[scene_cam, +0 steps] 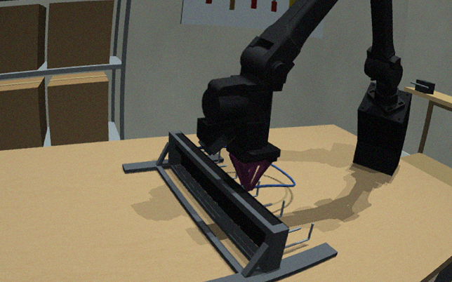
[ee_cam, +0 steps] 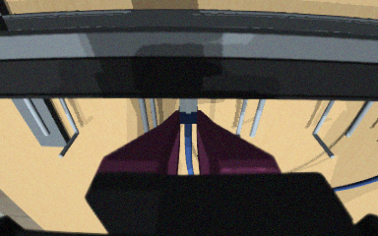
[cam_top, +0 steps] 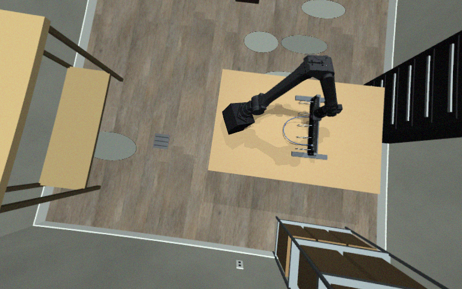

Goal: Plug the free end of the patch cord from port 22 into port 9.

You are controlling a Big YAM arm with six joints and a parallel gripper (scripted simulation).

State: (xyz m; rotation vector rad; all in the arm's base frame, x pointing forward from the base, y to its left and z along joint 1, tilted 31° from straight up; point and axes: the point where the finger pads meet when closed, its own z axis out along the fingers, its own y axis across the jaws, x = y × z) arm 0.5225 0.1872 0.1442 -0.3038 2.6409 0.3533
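Right now my hand is 2 cm short of the grey plug and 1 cm to the right of it.
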